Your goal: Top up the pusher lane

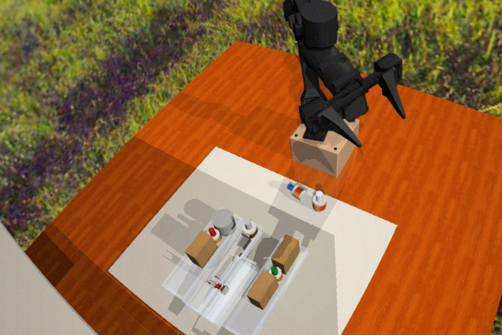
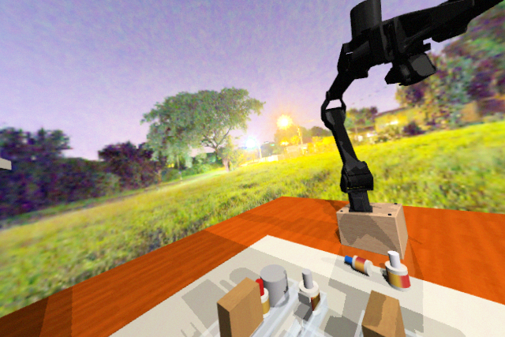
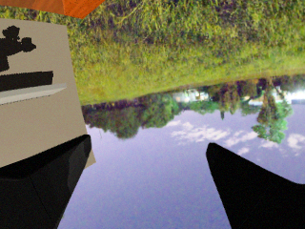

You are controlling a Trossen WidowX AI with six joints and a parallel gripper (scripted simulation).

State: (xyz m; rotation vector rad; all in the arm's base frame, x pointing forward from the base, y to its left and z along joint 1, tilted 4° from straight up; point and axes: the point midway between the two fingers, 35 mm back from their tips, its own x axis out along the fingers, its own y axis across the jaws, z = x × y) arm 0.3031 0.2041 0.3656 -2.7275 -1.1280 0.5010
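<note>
My gripper tip is 46 cm above the grey cylinder, 38 cm to the left of it and 2 cm short of it. From my gripper tip the other things lie so: clear lane tray (47 cm below, 30 cm to the right, 16 cm ahead); then red mark (41 cm below, 29 cm to the right, 20 cm ahead).
</note>
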